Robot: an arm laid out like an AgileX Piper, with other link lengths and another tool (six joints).
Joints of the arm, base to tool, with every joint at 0 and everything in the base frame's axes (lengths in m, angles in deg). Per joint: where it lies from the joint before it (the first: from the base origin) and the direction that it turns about. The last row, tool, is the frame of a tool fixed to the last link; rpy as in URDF.
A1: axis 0 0 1 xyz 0 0 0.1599
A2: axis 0 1 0 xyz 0 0 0
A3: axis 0 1 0 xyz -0.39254 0 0.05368
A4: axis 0.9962 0 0.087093 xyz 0.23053 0 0.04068
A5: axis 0 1 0 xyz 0 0 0
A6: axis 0.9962 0 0.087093 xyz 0.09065 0 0.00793
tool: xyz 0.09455 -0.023 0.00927 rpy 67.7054 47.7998 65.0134
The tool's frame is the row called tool.
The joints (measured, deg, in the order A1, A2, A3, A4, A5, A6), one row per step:
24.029, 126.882, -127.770, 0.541, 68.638, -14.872
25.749, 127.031, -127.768, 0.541, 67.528, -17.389
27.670, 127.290, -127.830, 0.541, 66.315, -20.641
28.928, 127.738, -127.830, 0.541, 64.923, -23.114
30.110, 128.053, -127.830, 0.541, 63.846, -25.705
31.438, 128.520, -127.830, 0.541, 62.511, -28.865
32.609, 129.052, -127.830, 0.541, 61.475, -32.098
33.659, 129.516, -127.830, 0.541, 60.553, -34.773
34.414, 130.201, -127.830, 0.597, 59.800, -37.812
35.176, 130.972, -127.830, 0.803, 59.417, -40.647
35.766, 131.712, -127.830, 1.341, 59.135, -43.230
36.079, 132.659, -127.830, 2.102, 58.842, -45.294
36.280, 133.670, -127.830, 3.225, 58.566, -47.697
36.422, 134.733, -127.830, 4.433, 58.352, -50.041
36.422, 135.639, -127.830, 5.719, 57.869, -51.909
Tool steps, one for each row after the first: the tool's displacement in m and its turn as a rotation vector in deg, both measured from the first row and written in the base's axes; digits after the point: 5 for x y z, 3 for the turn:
-0.00320, 0.01877, 0.00067, -0.649, -1.382, 3.937
-0.00722, 0.04003, 0.00092, -1.573, -3.012, 8.701
-0.00823, 0.05520, -0.00097, -2.212, -4.441, 12.091
-0.01038, 0.06914, -0.00195, -2.980, -5.757, 15.498
-0.01271, 0.08525, -0.00396, -3.949, -7.342, 19.518
-0.01524, 0.09962, -0.00723, -5.100, -8.637, 23.447
-0.01797, 0.11242, -0.01009, -6.033, -9.779, 26.763
-0.01922, 0.12280, -0.01572, -7.232, -10.630, 30.125
-0.02166, 0.13307, -0.02319, -8.337, -10.965, 33.366
-0.02409, 0.14211, -0.03068, -9.029, -11.067, 36.222
-0.02491, 0.14908, -0.04066, -9.342, -10.770, 38.365
-0.02569, 0.15585, -0.05142, -9.450, -10.387, 40.673
-0.02646, 0.16207, -0.06291, -9.448, -9.873, 42.865
-0.02617, 0.16705, -0.07215, -9.048, -9.638, 44.401

